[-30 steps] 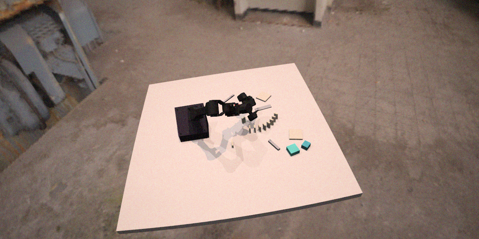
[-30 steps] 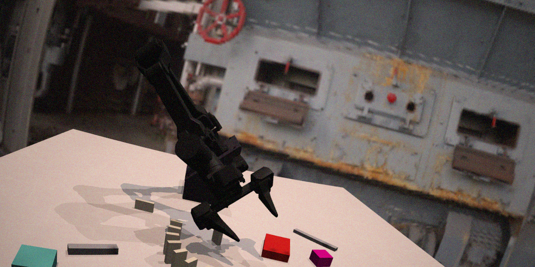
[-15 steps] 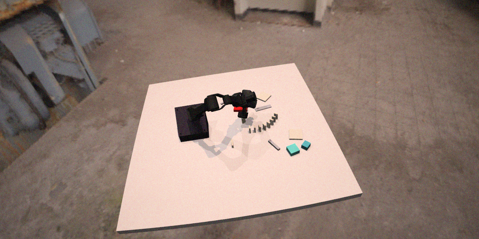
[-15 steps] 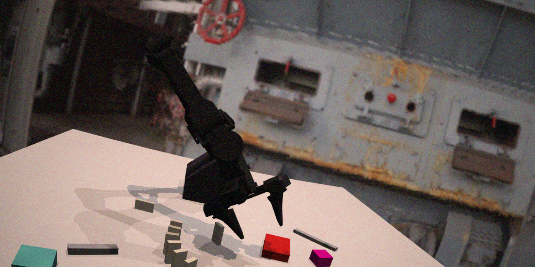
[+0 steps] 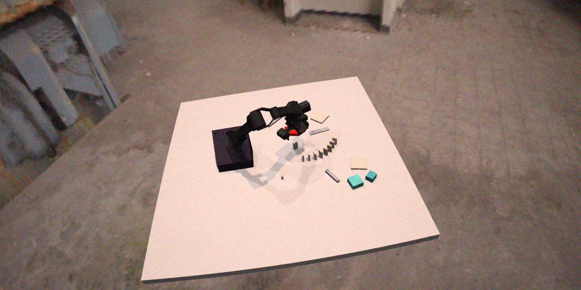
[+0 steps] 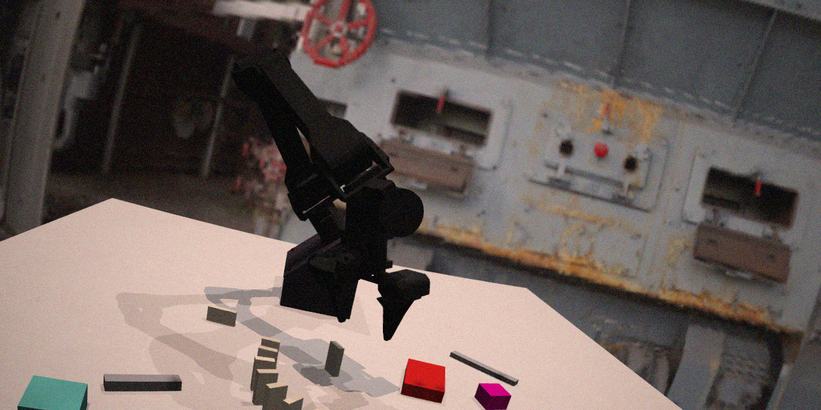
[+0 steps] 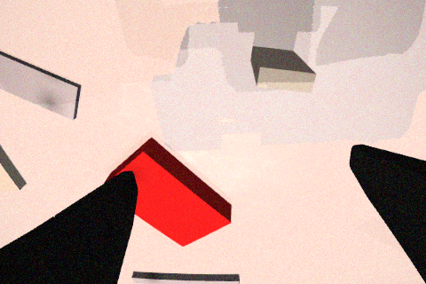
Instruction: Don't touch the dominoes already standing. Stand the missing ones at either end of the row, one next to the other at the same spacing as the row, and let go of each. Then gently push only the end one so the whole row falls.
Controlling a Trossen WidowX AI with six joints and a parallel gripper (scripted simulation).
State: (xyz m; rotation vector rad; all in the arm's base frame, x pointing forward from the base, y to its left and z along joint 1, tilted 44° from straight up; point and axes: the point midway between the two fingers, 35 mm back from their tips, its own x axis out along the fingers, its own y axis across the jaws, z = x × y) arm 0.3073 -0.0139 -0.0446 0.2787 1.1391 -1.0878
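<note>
My gripper tip is now 11 cm to the right of the red block and 7 cm above it. The rest, counted from my gripper tip: grey bar (16 cm ahead, 8 cm to the left, 7 cm below); magenta cube (5 cm ahead, 21 cm to the left, 6 cm below).
</note>
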